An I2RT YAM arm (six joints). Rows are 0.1 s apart.
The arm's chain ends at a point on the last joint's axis. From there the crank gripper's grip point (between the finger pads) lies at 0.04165 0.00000 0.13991 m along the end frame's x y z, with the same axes.
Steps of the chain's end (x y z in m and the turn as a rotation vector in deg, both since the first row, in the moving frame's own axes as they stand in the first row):
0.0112 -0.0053 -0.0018 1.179 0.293 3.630
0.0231 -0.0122 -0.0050 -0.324 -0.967 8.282
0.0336 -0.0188 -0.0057 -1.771 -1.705 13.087
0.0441 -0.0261 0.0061 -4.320 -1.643 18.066
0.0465 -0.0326 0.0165 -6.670 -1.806 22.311
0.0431 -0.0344 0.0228 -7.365 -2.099 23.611
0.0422 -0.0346 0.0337 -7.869 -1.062 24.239
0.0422 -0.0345 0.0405 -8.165 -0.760 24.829
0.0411 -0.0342 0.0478 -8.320 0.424 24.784
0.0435 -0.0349 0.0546 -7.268 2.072 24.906
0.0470 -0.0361 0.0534 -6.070 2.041 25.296
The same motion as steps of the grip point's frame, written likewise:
0.0119 -0.0055 -0.0020 1.179 0.293 3.630
0.0202 -0.0056 -0.0043 -0.324 -0.967 8.282
0.0279 -0.0055 -0.0047 -1.771 -1.705 13.087
0.0364 -0.0034 0.0063 -4.320 -1.643 18.066
0.0359 -0.0018 0.0158 -6.670 -1.806 22.311
0.0310 -0.0013 0.0220 -7.365 -2.099 23.611
0.0320 0.0005 0.0319 -7.869 -1.062 24.239
0.0323 0.0018 0.0384 -8.165 -0.760 24.829
0.0340 0.0030 0.0448 -8.320 0.424 24.784
0.0407 0.0007 0.0508 -7.268 2.072 24.906
0.0446 -0.0030 0.0502 -6.070 2.041 25.296

